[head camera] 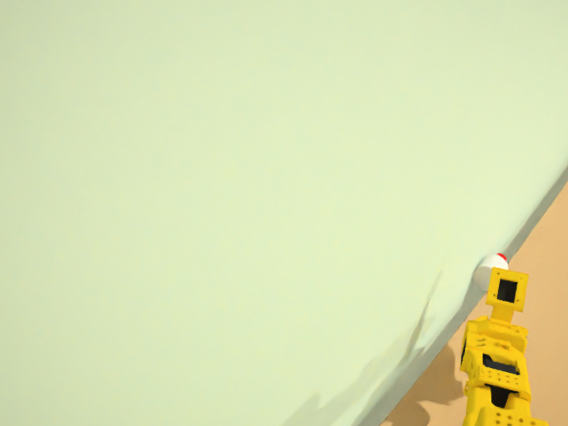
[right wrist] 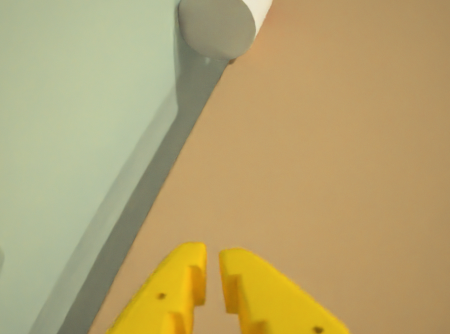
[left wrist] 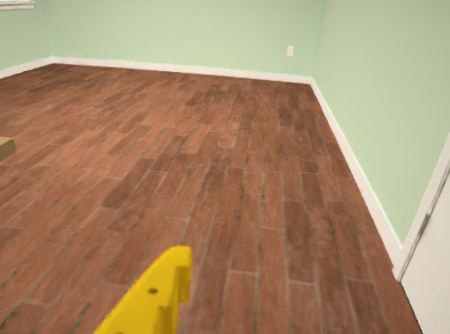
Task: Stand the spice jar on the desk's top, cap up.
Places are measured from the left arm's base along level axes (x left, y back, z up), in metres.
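Pixels of known places: left hand, tool point: (left wrist: 191,267); right hand, tool point: (head camera: 487,319) (right wrist: 205,265).
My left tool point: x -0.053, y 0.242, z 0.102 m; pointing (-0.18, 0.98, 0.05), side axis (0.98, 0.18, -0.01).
Behind a point stands the place of what it marks.
The spice jar (head camera: 484,275) {z -0.030, x -0.836, y -0.202 m} (right wrist: 217,27) {z -0.035, x -0.837, y -0.198 m}, white with a red cap, lies on its side against the pale green surface, at the edge of the tan surface (head camera: 542,280) {z -0.054, x -0.928, y -0.133 m} (right wrist: 325,150) {z -0.054, x -0.790, y -0.131 m}, which looks like the desk's top. Its flat base faces the right wrist camera. The cap's red shows in the head view; the right wrist view cuts off the jar's far end. My right gripper (right wrist: 212,250) {z -0.003, x -0.707, y -0.149 m} is shut and empty, short of the jar and apart from it. Its jaws are hidden in the head view. My left gripper (left wrist: 215,255) {z 0.102, x -0.053, y 0.242 m} is open and empty, with one jaw in view above the floor.
The pale green surface (head camera: 250,175) {z 0.301, x -0.337, y -0.194 m} (right wrist: 75,100) {z -0.016, x -0.749, y -0.215 m} fills much of the head view, with a grey strip along its lower edge. My right arm (head camera: 495,370) {z 0.069, x -0.550, y -0.093 m} reaches up at lower right. The left wrist view shows a brick-coloured floor (left wrist: 225,175) {z -0.774, x -0.280, y 1.821 m}, green walls and a white door (left wrist: 435,270) {z -0.563, x 0.547, y 1.028 m}.
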